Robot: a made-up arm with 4 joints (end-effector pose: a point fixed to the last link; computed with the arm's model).
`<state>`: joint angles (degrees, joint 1 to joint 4).
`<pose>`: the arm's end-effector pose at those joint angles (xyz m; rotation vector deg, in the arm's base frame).
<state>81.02 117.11 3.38 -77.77</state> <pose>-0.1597 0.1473 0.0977 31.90 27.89 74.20</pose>
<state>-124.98 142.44 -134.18 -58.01</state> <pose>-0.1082 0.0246 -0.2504 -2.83 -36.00 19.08</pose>
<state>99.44 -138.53 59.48 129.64</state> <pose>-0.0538 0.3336 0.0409 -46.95 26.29 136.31</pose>
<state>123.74 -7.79 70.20 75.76</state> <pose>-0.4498 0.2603 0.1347 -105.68 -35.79 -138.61</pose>
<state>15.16 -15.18 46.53 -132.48</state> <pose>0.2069 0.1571 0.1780 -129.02 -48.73 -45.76</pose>
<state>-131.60 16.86 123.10 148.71</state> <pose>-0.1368 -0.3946 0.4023 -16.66 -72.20 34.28</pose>
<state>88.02 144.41 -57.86 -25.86</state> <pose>-0.1025 -0.1357 0.0505 -91.50 -98.57 -117.33</pose>
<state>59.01 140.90 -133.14 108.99</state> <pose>0.2685 -0.1093 -0.0920 22.68 -139.63 -16.14</pose>
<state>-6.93 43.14 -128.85 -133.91</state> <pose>0.0988 -0.1550 0.3912 -45.16 6.17 130.42</pose>
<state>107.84 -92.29 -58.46 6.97</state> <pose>-0.1061 -0.2131 0.1397 -77.72 -37.54 38.55</pose>
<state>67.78 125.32 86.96 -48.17</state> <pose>0.1188 0.4641 0.0286 47.89 26.50 -30.61</pose>
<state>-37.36 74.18 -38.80 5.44</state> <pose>0.0044 0.1814 0.1332 82.74 8.31 -6.82</pose>
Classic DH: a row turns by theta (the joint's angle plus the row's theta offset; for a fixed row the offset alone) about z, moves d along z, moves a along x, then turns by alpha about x. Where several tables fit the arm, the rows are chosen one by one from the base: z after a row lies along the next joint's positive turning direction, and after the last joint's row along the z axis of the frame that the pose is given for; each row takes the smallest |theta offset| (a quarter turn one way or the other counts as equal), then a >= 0, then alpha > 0; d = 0 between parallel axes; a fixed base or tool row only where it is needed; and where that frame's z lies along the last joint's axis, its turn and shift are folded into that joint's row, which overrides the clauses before.
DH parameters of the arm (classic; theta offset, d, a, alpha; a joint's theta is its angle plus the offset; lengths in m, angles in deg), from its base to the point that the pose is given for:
joint 1: 90 0.1456 0.1018 90
joint 2: 90 0.1847 0.1909 -90
joint 3: 0 -0.0355 -0.257 90
joint 4: 90 -0.0781 0.0455 90
tool (fixed): 90 -0.1069 0 0

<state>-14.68 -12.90 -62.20 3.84</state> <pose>-0.1402 0.1597 0.2329 -0.22 62.50 -22.27</pose>
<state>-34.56 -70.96 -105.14 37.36</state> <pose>0.1393 0.4696 0.2033 -4.37 73.13 -116.08</pose>
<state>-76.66 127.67 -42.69 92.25</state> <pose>-0.0229 0.0716 0.2446 -145.95 43.85 -45.97</pose>
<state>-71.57 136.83 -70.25 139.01</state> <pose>-0.1380 -0.0083 0.0993 -108.28 -20.26 -47.98</pose>
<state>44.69 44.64 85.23 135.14</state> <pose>0.1817 0.3720 0.3140 -139.43 26.06 -72.03</pose>
